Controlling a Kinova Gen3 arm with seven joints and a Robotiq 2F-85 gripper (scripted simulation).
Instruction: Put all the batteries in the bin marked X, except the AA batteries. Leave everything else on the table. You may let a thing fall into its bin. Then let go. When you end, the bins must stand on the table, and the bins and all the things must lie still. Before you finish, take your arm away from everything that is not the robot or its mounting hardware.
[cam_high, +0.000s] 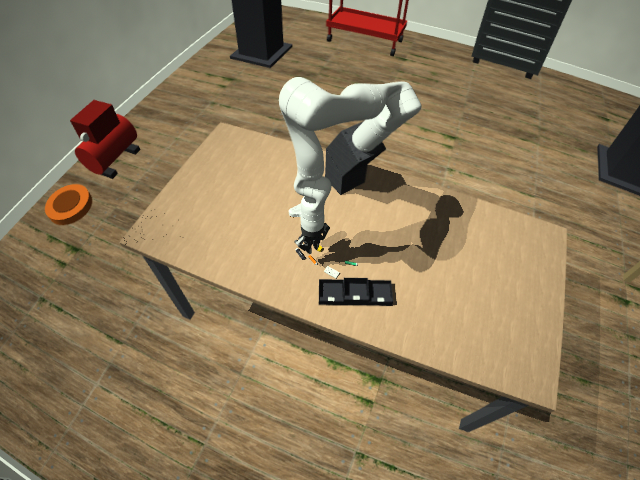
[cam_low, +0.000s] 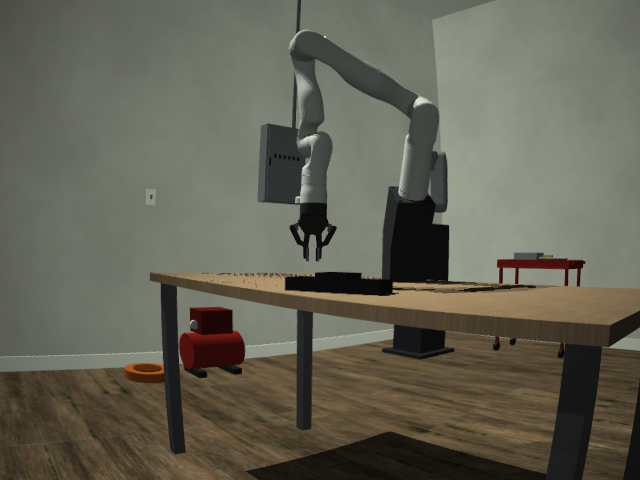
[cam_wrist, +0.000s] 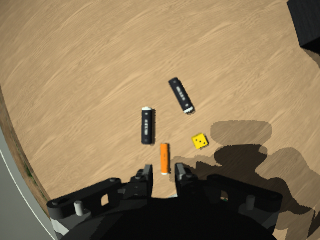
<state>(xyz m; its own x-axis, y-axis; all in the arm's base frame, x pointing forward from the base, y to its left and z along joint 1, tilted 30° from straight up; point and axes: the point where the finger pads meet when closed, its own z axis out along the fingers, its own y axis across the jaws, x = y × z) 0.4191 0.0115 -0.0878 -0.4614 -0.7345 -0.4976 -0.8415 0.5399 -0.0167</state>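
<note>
The orange battery lies 8 cm below my hand. From my hand the other things lie so: yellow die 5 cm behind, 8 cm below; white domino 2 cm ahead, 8 cm to the left, 8 cm below; green battery 5 cm behind, 13 cm to the left, 8 cm below.
</note>
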